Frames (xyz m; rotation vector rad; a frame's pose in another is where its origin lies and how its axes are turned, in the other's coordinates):
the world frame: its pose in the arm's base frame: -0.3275 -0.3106 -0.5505 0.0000 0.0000 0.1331
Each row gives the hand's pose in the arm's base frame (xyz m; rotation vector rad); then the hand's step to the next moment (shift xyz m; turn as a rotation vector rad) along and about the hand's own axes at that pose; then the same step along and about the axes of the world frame.
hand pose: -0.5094 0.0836 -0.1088 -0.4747 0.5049 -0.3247
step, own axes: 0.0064 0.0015 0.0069 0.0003 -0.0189 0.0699
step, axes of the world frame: 0.0093 -0.0002 0.0021 0.0348 0.0040 0.0634
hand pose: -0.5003 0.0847 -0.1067 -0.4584 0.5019 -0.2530
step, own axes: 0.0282 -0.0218 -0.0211 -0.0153 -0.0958 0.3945
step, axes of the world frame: 0.0055 -0.0372 -0.0174 0.1852 0.0392 0.3594
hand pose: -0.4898 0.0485 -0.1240 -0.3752 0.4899 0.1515
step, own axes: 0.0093 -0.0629 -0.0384 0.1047 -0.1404 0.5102
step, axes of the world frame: -0.0036 -0.0724 -0.0161 0.3499 0.0271 0.4097
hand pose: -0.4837 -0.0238 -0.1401 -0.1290 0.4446 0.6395
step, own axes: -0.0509 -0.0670 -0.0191 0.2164 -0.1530 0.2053
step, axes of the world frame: -0.0142 -0.0850 0.0039 0.3238 0.0051 0.0865
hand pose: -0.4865 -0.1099 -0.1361 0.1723 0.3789 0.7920
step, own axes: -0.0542 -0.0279 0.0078 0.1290 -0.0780 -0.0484
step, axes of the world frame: -0.0208 -0.0562 0.0135 0.1191 0.0238 -0.1015
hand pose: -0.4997 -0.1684 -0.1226 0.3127 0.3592 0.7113
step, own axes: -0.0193 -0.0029 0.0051 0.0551 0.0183 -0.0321
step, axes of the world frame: -0.0118 -0.0146 0.0075 0.0218 0.0532 -0.0331
